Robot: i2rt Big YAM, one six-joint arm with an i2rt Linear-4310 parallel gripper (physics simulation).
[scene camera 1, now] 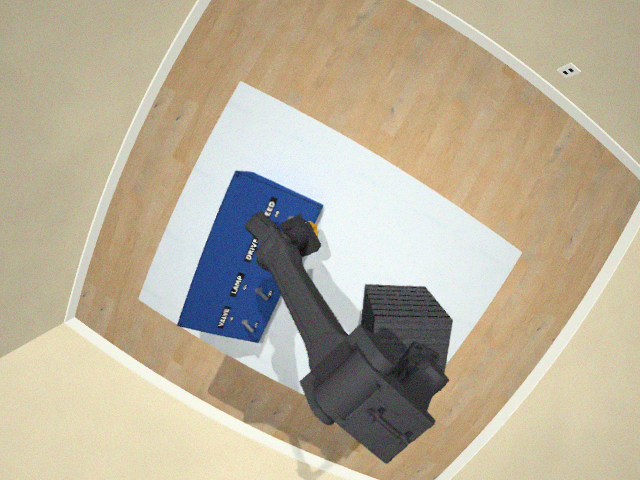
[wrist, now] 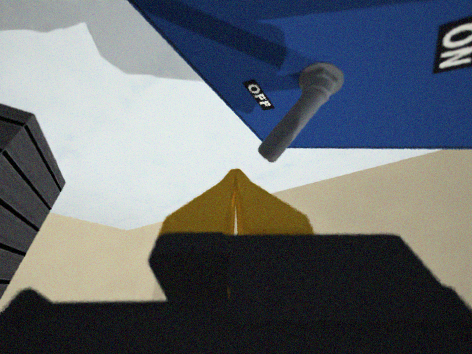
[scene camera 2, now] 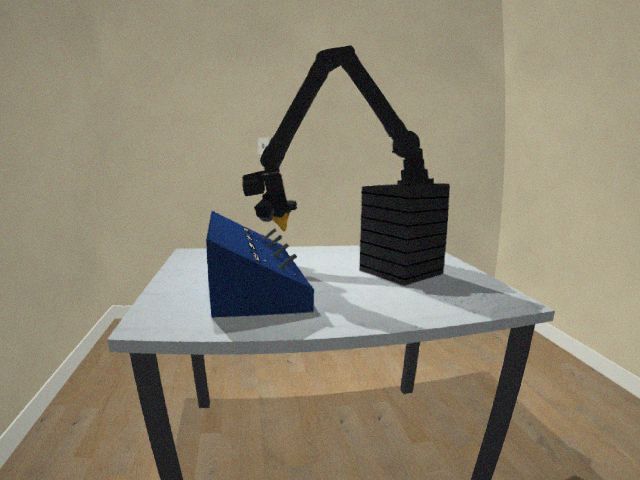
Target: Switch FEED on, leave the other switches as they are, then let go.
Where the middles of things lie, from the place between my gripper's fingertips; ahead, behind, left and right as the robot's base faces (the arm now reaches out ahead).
Scene:
I see the blue sloped switch box [scene camera 1: 223, 295] 120 mm ahead of my hand, 210 mm to the left of it and 40 mm below it.

